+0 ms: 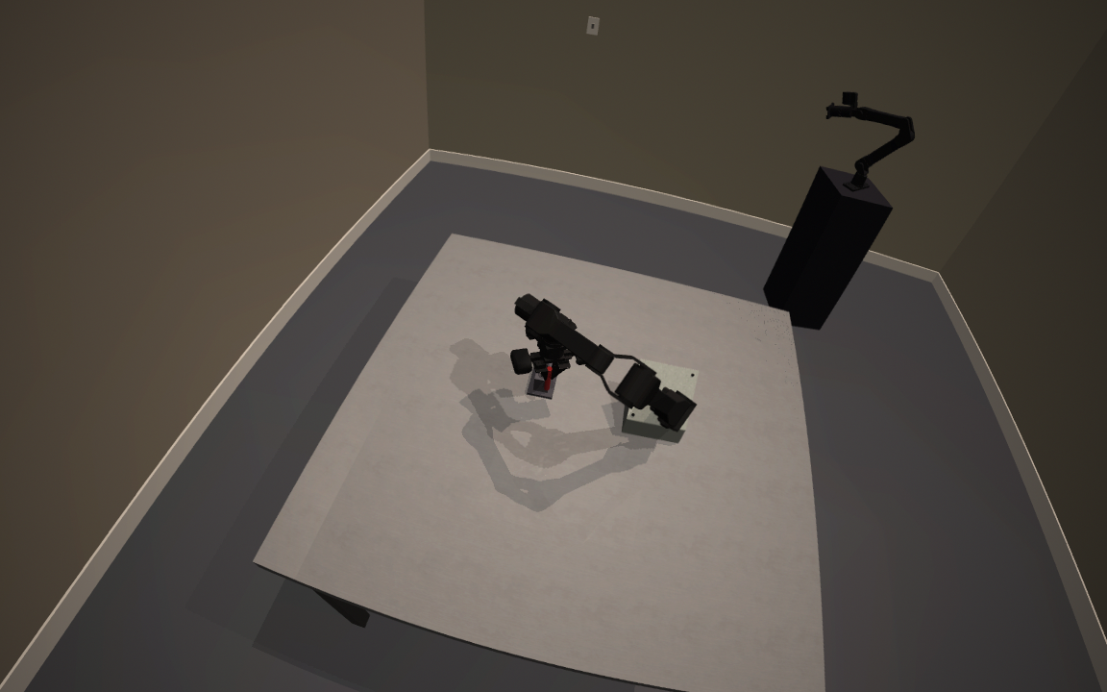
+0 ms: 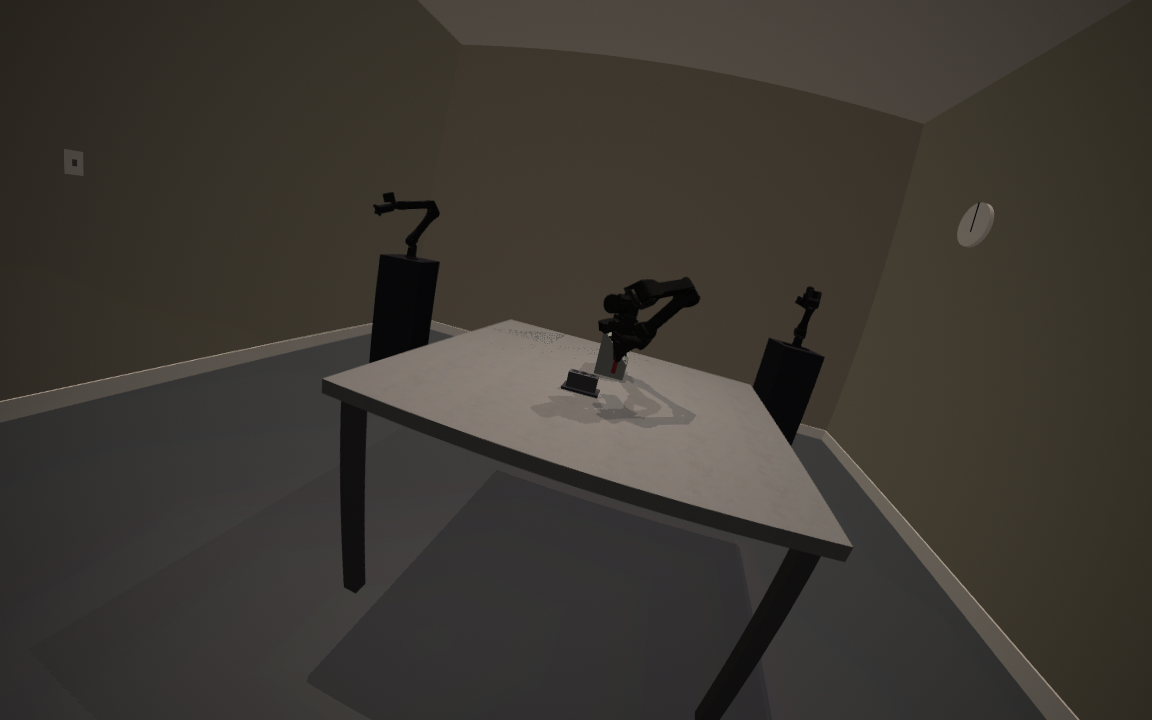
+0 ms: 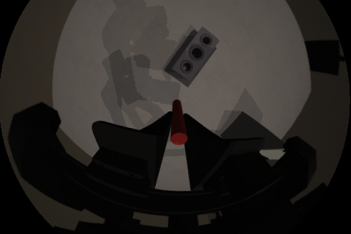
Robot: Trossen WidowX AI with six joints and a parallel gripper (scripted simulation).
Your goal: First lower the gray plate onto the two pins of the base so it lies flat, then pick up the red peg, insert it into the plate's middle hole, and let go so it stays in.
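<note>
My gripper tip is 10 mm short of the gray plate, 90 mm to the left of it and 70 mm above it. Also, from my gripper tip: dark base 10 mm ahead, 90 mm to the right, 110 mm below; red peg right at my gripper tip.
</note>
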